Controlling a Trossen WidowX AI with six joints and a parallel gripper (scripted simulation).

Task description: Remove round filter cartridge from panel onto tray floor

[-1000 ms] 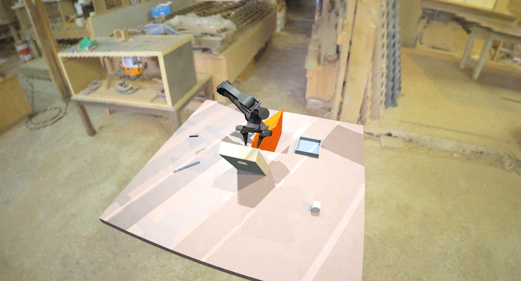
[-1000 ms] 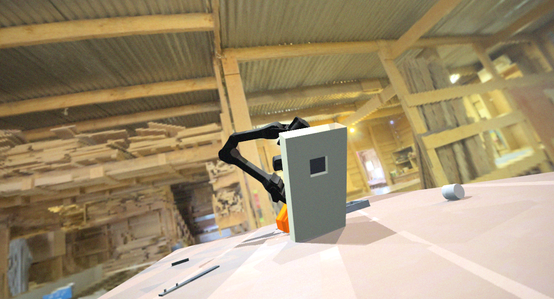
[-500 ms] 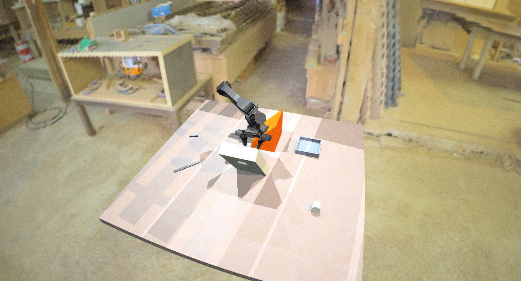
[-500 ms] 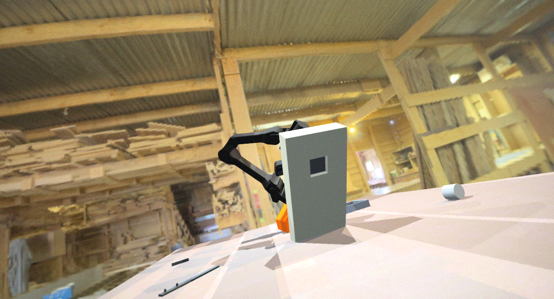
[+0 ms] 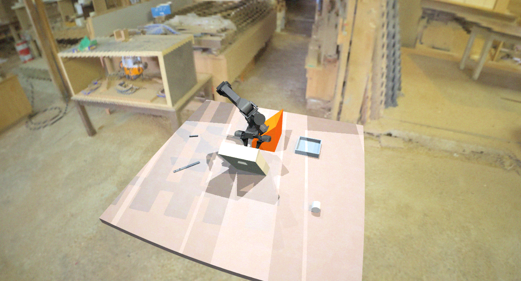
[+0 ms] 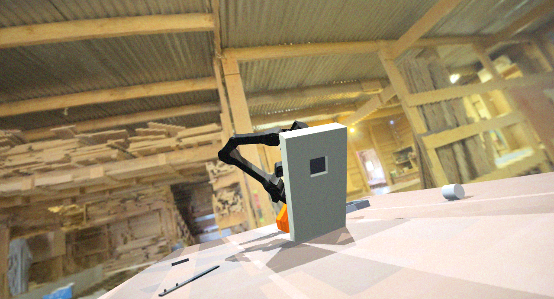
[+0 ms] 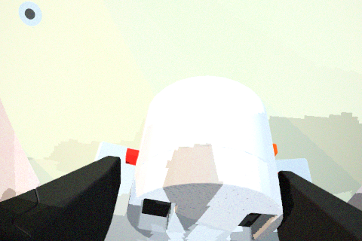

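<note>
My gripper tip is 4 cm short of the cream service panel and 2 cm above it. Also, from my gripper tip: round filter cartridge right at my gripper tip; then grey tray 32 cm behind, 28 cm to the left, 16 cm below; then short grey piece 23 cm behind, 49 cm to the right, 16 cm below.
</note>
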